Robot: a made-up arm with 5 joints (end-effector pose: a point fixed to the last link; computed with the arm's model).
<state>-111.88 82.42 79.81 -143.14 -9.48</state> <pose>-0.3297 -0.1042 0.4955 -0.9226 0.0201 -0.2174 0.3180</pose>
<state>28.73 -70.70 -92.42 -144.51 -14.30</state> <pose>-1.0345 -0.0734 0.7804 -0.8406 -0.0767 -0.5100 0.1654</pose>
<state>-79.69 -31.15 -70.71 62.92 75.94</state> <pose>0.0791 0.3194 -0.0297 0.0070 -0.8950 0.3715 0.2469</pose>
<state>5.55 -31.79 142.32 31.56 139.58</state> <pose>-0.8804 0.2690 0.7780 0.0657 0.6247 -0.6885 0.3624</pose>
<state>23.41 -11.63 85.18 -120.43 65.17</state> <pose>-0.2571 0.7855 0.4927 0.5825 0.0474 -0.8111 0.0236</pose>
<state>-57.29 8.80 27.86 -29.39 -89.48</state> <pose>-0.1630 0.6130 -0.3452 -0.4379 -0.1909 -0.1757 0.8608</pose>
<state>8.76 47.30 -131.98 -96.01 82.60</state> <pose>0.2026 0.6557 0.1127 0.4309 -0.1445 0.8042 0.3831</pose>
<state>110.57 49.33 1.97 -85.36 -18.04</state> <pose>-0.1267 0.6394 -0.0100 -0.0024 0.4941 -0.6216 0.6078</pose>
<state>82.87 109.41 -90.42 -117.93 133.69</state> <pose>0.0734 0.0099 -0.1770 0.9443 -0.0165 0.0588 0.3234</pose>
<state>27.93 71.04 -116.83 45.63 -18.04</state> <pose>0.0434 -0.2544 0.3953 -0.7769 -0.3915 -0.4501 0.2015</pose>
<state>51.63 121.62 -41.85 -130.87 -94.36</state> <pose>0.2508 -0.2996 0.0161 -0.4516 -0.1479 -0.5812 0.6606</pose>
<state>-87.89 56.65 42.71 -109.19 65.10</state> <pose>-0.2633 0.4101 0.5766 -0.8332 0.2149 -0.3278 0.3900</pose>
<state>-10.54 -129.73 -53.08 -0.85 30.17</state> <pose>-0.9942 -0.1909 -0.2865 0.4130 0.0099 0.8728 0.2600</pose>
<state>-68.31 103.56 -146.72 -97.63 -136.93</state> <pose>0.0703 -0.2019 0.4924 0.4051 0.3509 0.7717 0.3423</pose>
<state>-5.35 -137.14 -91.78 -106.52 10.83</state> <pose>-0.9190 -0.8260 0.1321 -0.5379 -0.4371 -0.5867 0.4188</pose>
